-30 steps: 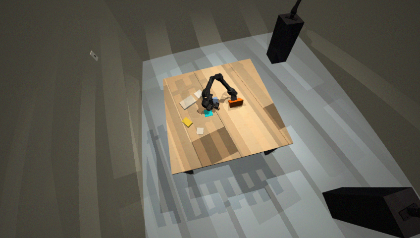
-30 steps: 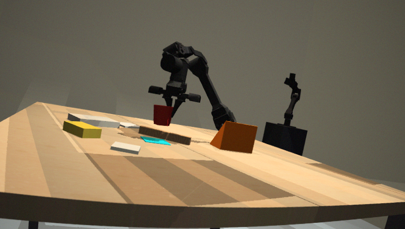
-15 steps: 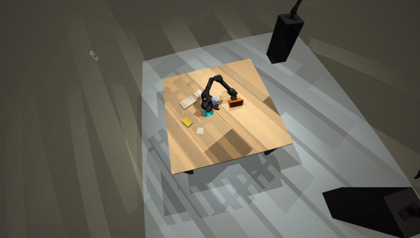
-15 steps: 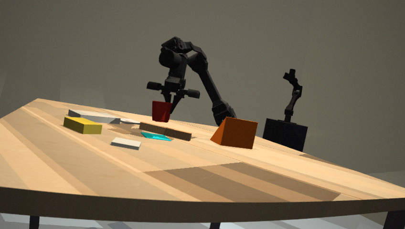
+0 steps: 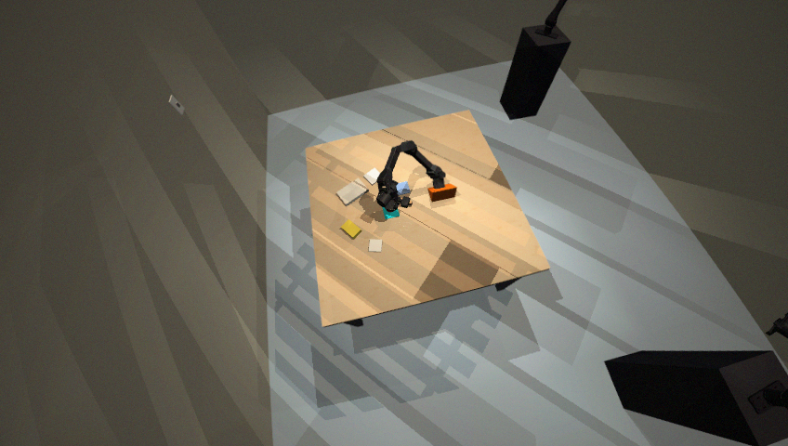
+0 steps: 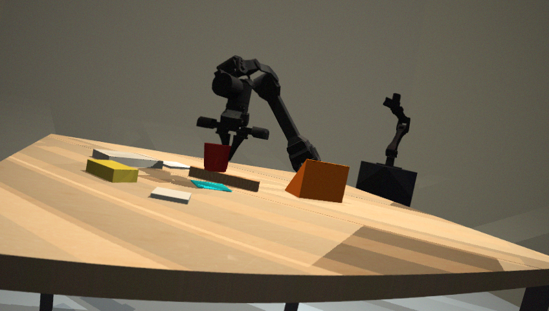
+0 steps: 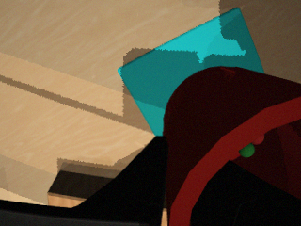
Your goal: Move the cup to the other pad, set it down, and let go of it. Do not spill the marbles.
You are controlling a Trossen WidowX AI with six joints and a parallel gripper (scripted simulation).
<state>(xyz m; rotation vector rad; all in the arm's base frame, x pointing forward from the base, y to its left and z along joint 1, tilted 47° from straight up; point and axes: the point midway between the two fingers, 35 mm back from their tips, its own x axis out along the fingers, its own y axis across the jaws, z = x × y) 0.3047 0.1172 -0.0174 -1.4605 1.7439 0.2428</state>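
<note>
My gripper tip is now 2 cm past the wooden bar, 9 cm to the left of it and 7 cm above it. The rest, counted from my gripper tip: dark red cup: 3 cm ahead, 2 cm to the right; yellow block: 29 cm ahead, 6 cm to the left, 6 cm below; light blue pad: 7 cm behind, 17 cm to the right, 9 cm below.
</note>
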